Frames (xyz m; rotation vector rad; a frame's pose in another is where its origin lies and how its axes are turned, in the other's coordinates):
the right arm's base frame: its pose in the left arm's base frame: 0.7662 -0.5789 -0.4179 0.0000 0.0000 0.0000
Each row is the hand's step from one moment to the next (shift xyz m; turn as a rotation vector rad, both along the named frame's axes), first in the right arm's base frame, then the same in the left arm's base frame.
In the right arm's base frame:
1: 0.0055 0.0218 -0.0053 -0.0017 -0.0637 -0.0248
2: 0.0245 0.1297 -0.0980 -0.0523 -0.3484 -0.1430
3: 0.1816 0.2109 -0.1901 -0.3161 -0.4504 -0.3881
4: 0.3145 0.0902 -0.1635 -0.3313 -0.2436 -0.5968
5: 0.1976 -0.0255 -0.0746 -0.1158 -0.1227 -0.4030
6: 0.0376 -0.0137 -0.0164 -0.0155 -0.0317 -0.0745
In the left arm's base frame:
1: 0.0055 0.0218 -0.0053 -0.0017 -0.0637 -0.0248
2: 0.0245 0.1297 -0.0980 -0.0523 -0.3484 -0.1430
3: 0.1816 0.2109 -0.1901 -0.3161 -0.4504 -0.3881
4: 0.3145 0.0902 -0.1635 -0.3313 -0.2436 -0.5968
5: 0.1976 -0.0255 -0.0746 -0.1158 -0.1227 -0.4030
6: 0.0376 -0.0137 -0.0164 -0.0155 -0.0317 -0.0745

